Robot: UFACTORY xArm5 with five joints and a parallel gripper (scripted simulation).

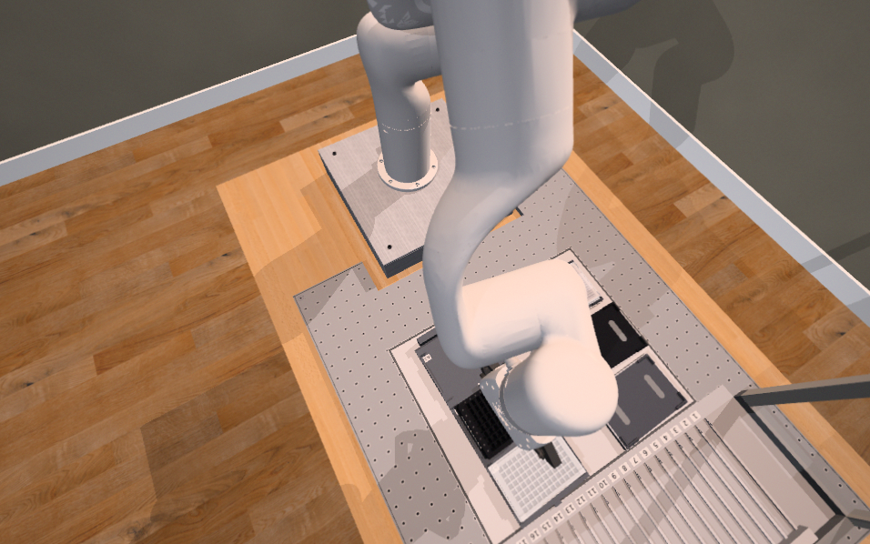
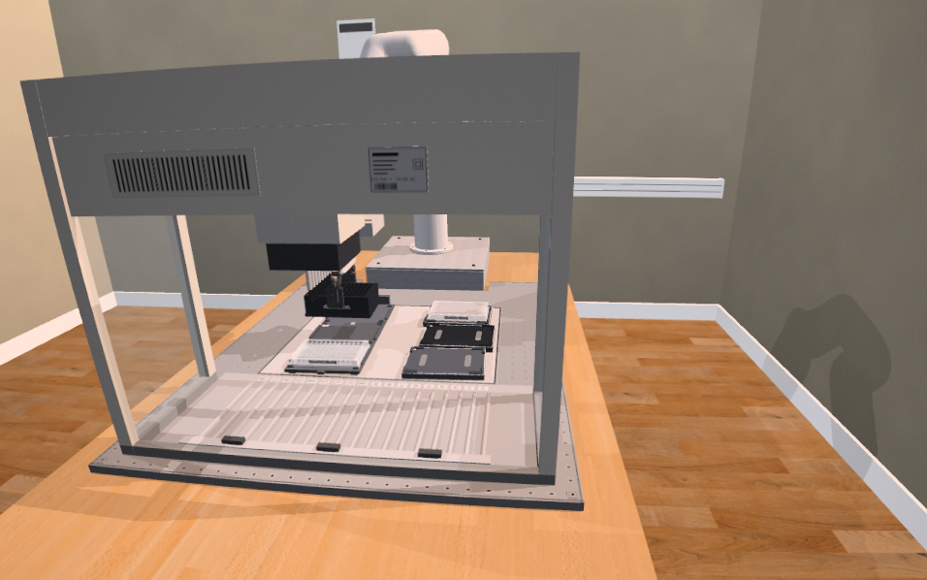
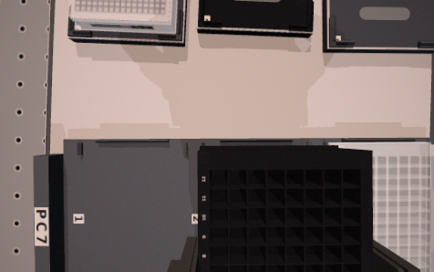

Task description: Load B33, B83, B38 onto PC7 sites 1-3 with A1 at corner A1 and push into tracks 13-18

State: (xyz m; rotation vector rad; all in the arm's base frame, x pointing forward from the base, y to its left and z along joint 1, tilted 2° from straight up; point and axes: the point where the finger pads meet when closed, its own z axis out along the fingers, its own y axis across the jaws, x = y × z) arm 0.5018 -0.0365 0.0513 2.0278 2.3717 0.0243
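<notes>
My gripper is now 8 cm above the plate carrier PC7 and 1 cm past it. The rest, counted from my hand: black deep-well block B83 (1 cm below); plate nest S3 (23 cm to the left, 9 cm below, 8 cm ahead); plate nest S2 (23 cm to the left, 9 cm below, 3 cm behind).
</notes>
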